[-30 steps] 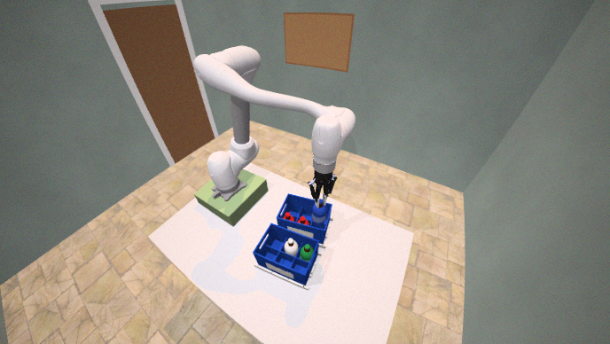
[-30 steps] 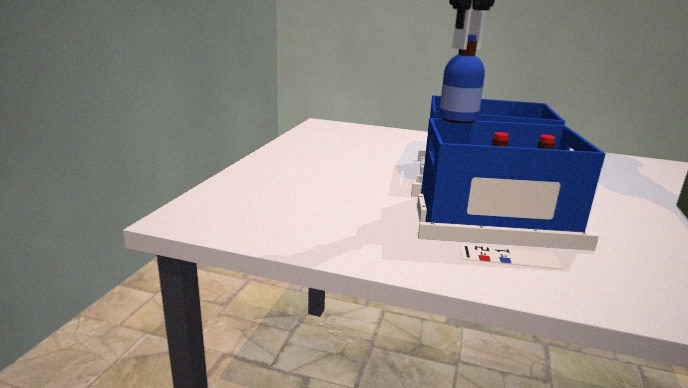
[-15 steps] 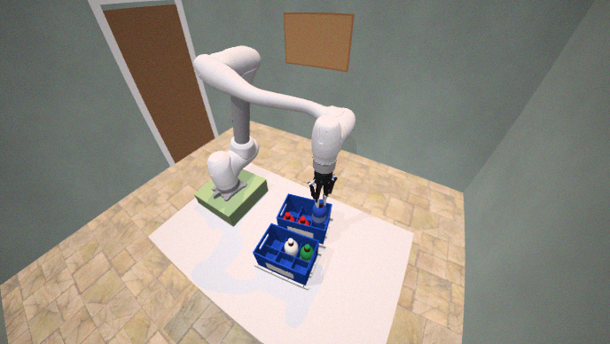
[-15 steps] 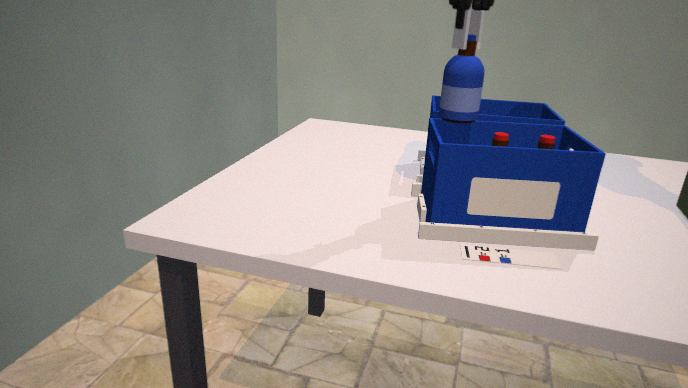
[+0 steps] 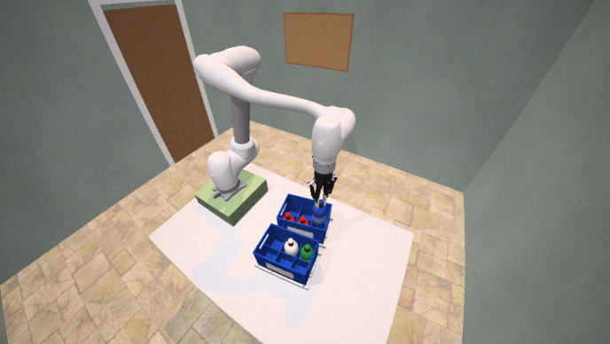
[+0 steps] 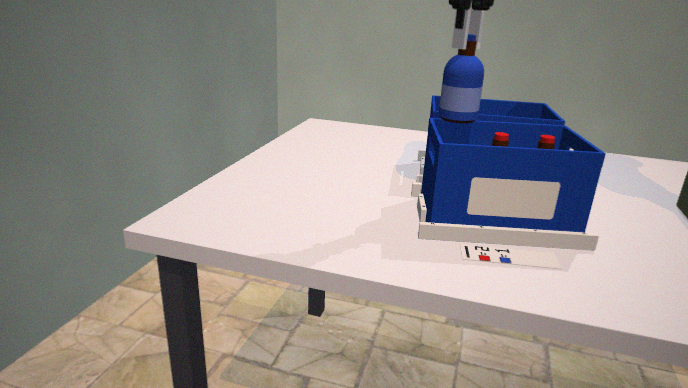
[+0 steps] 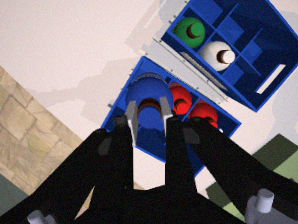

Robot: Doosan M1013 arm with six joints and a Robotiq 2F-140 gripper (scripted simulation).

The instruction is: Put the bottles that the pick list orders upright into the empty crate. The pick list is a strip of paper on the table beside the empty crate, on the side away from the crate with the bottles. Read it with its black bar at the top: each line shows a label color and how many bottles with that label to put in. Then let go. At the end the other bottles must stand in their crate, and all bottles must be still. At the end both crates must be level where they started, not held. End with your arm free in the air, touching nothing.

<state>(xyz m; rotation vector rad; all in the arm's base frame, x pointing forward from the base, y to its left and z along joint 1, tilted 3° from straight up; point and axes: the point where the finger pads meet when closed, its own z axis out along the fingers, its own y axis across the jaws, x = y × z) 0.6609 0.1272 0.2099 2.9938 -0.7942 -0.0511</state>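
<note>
Right now the blue bottle is 8 cm below my hand. Round my hand: white bottle 5 cm behind, 17 cm to the right, 26 cm below; red bottle 8 cm behind, 3 cm to the right, 26 cm below; green-label bottle 4 cm ahead, 15 cm to the right, 26 cm below.
</note>
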